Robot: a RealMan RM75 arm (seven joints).
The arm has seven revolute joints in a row. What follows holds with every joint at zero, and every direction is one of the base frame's. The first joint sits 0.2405 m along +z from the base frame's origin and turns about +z. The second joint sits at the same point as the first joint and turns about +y. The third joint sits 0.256 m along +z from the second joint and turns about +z. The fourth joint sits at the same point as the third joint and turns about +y. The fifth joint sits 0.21 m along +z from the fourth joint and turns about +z. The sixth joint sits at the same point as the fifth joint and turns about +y. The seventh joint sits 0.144 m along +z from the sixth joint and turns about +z. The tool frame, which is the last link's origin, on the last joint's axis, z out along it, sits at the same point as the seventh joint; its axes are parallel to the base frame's.
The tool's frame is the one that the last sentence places.
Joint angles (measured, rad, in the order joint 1, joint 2, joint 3, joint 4, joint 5, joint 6, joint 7), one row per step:
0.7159, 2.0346, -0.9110, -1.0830, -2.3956, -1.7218, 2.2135
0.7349, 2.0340, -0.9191, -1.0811, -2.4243, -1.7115, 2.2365
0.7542, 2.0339, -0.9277, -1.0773, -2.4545, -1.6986, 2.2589
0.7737, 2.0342, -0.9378, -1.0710, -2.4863, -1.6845, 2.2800
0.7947, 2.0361, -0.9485, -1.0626, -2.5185, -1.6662, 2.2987
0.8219, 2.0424, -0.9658, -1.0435, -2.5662, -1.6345, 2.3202
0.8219, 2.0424, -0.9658, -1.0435, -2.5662, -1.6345, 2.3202
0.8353, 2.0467, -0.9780, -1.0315, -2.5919, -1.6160, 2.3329
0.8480, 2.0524, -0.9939, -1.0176, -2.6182, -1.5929, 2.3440
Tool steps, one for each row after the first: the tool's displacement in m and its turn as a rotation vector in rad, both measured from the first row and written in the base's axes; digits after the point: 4 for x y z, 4 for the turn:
-0.0030, 0.0044, -0.0006, 0.0054, -0.0302, -0.0083
-0.0058, 0.0091, -0.0015, 0.0127, -0.0614, -0.0163
-0.0083, 0.0136, -0.0029, 0.0195, -0.0946, -0.0233
-0.0114, 0.0186, -0.0050, 0.0286, -0.1275, -0.0261
-0.0143, 0.0248, -0.0104, 0.0394, -0.1749, -0.0287
-0.0143, 0.0248, -0.0104, 0.0394, -0.1749, -0.0287
-0.0154, 0.0276, -0.0141, 0.0441, -0.2017, -0.0305
-0.0163, 0.0304, -0.0189, 0.0491, -0.2306, -0.0287

